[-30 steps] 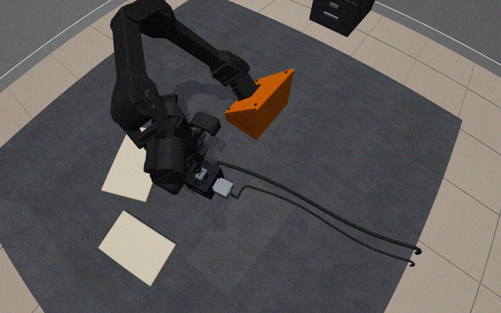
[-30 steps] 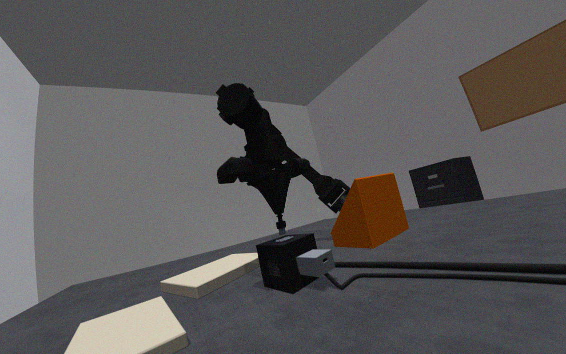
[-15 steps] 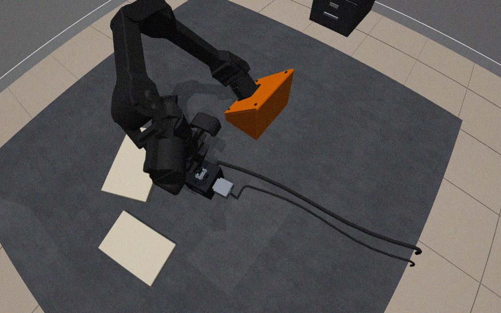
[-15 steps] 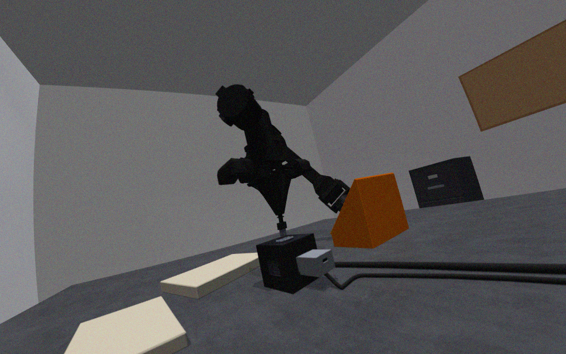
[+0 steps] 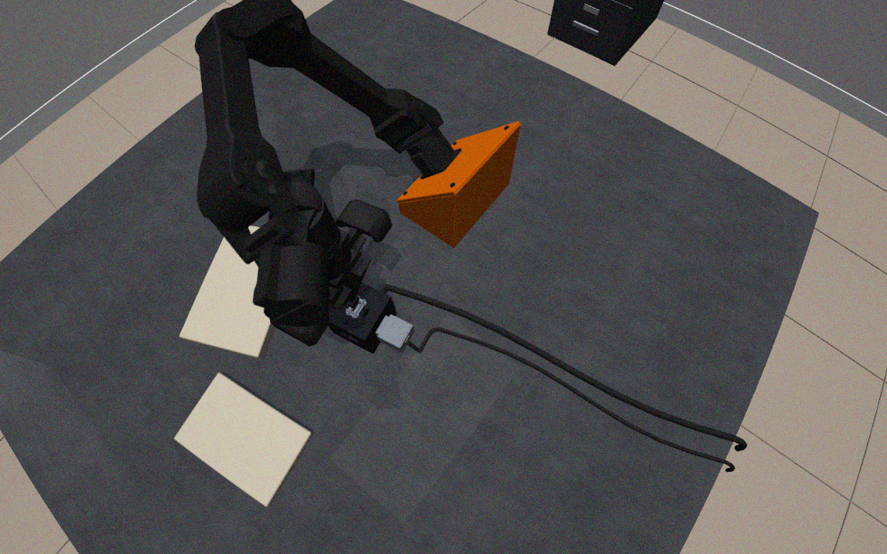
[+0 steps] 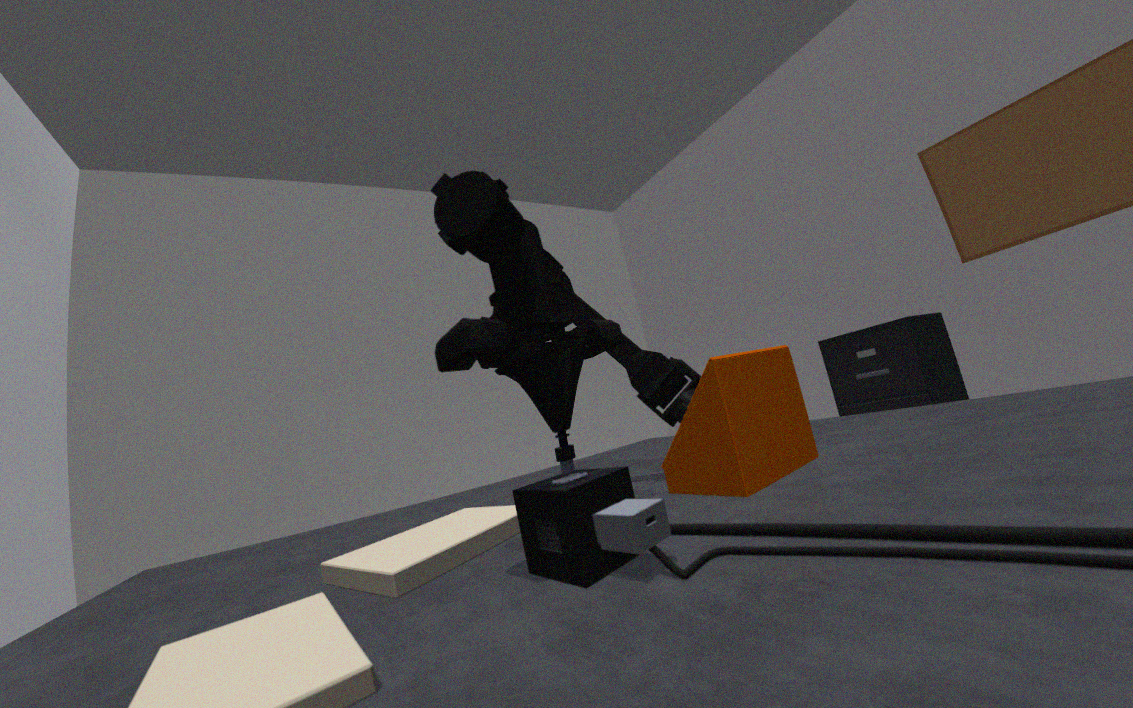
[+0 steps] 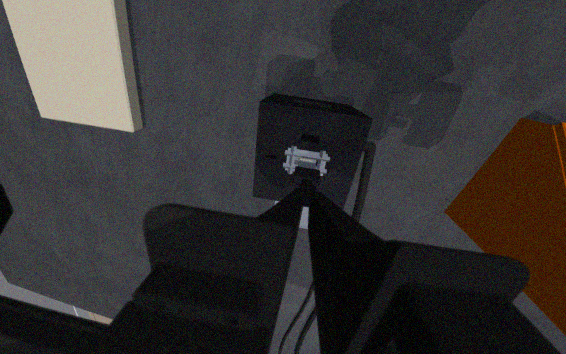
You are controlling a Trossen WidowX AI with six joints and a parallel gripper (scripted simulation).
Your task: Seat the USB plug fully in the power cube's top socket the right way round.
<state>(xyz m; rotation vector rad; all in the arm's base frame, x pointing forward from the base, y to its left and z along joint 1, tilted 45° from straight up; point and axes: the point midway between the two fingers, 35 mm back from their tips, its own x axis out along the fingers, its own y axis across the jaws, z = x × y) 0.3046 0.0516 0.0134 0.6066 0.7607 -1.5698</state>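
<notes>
My gripper tip is now 20 mm above the small USB plug. Round my gripper tip: metal USB socket (50 mm below).
</notes>
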